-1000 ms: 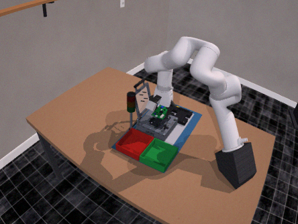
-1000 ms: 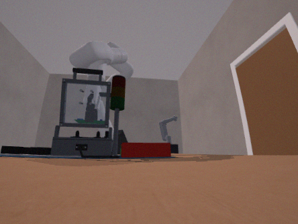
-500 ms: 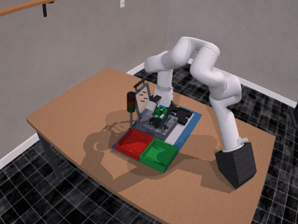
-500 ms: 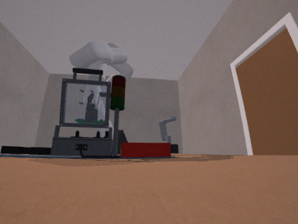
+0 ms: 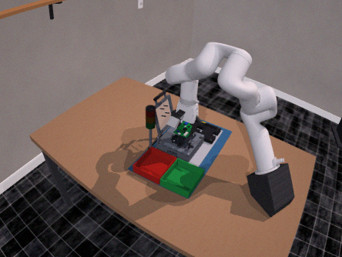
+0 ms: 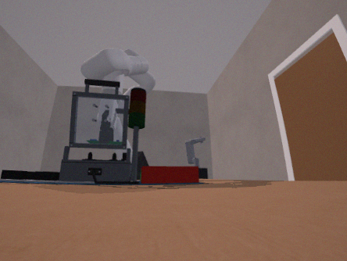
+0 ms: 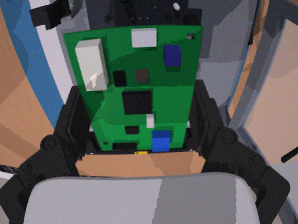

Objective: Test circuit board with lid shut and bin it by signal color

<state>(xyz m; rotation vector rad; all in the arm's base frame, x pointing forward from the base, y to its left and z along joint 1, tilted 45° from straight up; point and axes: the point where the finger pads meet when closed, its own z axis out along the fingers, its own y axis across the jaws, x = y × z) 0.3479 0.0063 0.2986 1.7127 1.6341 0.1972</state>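
Now: the tester plate 1 cm ahead of my hand, 1 cm to the left of it and 6 cm below it. From my hand the other things lie so: tester lid (12 cm ahead, 3 cm to the right, 5 cm above); then green circuit board (right at my hand); then black latch block (5 cm behind, 7 cm to the left, 4 cm below).
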